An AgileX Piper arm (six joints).
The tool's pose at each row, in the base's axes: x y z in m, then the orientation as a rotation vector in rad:
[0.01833, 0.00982, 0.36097, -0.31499, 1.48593, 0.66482]
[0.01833, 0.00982, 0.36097, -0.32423, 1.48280, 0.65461]
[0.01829, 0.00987, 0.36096, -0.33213, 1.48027, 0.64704]
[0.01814, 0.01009, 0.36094, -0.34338, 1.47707, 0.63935]
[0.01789, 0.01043, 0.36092, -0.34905, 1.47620, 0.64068]
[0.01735, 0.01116, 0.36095, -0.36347, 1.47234, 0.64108]
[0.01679, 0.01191, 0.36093, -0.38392, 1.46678, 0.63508]
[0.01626, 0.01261, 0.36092, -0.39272, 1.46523, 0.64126]
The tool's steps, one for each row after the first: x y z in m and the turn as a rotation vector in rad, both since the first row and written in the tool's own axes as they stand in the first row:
[0.00000, 0.00000, 0.00000, 0.00001, 0.00000, -0.01278]
[0.00002, 0.00006, 0.00000, -0.00068, 0.00019, -0.02289]
[0.00010, 0.00032, 0.00000, -0.00349, 0.00092, -0.03512]
[0.00020, 0.00073, -0.00001, -0.00799, 0.00205, -0.03761]
[0.00035, 0.00162, -0.00002, -0.01791, 0.00341, -0.04637]
[0.00056, 0.00253, -0.00004, -0.02796, 0.00526, -0.06317]
[0.00075, 0.00339, -0.00006, -0.03753, 0.00697, -0.06430]

